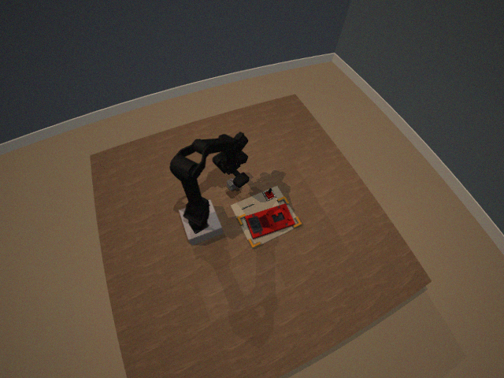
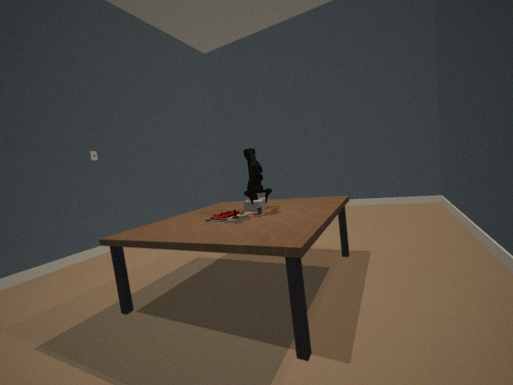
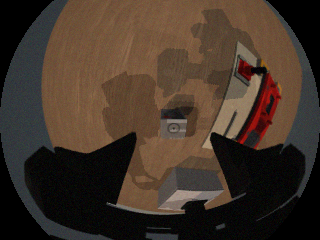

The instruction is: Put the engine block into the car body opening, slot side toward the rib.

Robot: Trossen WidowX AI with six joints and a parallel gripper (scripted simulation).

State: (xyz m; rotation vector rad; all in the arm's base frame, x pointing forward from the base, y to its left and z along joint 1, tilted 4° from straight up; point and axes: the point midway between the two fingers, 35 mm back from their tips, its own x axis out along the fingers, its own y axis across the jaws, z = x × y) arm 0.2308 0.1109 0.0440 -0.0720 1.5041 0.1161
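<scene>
My gripper tip is 1 cm to the left of the grey engine block and 4 cm above it.
</scene>
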